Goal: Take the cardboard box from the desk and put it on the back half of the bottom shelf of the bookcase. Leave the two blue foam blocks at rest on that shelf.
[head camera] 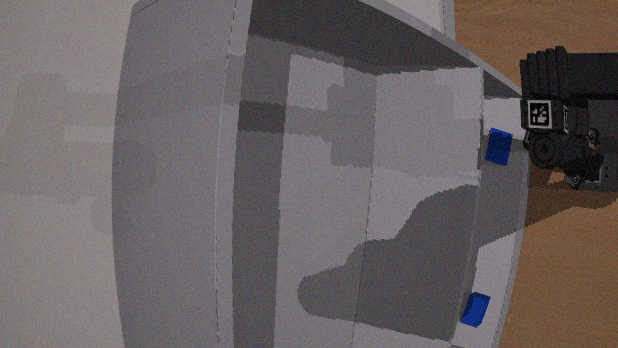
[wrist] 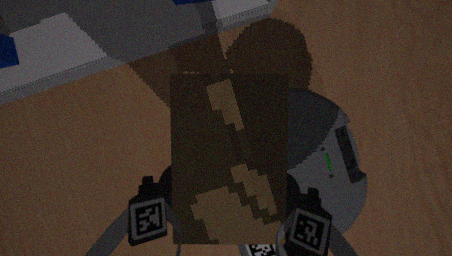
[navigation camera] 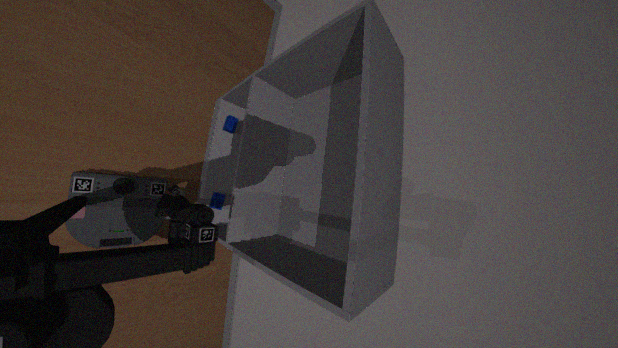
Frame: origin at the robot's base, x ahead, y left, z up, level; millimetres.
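Where they show: gripper, fingertip midpoint: [wrist: 229, 187]; robot's base, origin of the base link: [navigation camera: 123, 185].
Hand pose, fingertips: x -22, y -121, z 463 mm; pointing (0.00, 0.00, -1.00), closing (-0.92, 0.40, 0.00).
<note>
Each offset is from my fingertips to the top centre of the thing. Level surfaces: height alone.
The cardboard box {11 mm back, 30 mm right, 53 mm up} [wrist: 187, 115] is between the two fingers of my gripper [wrist: 229, 187] [head camera: 584, 159] [navigation camera: 172, 200] in the wrist view, its top patched with shadow. My gripper is shut on it, above the floor close in front of the bookcase [head camera: 170, 200] [navigation camera: 382, 150]. One blue foam block {32 mm back, 316 mm right, 318 mm down} [head camera: 499, 146] [navigation camera: 217, 200] [wrist: 192, 1] lies in shadow on the bottom shelf {363 mm down} [head camera: 500, 210] [navigation camera: 215, 167] [wrist: 62, 55], near the shelf's end by my wrist. The other blue foam block {438 mm ahead, 343 mm right, 318 mm down} [head camera: 475, 309] [navigation camera: 230, 124] [wrist: 7, 51] lies further along. The desk does not show.
The bookcase's middle shelf [head camera: 481, 125] [navigation camera: 249, 92] lies above the bottom shelf. Its side panel [head camera: 440, 36] [navigation camera: 290, 277] stands at the end near my arm [navigation camera: 117, 265]. A pale wall is behind the bookcase. My round-edged base [navigation camera: 102, 227] [wrist: 325, 130] stands on the wooden floor {462 mm down} [head camera: 565, 280].
</note>
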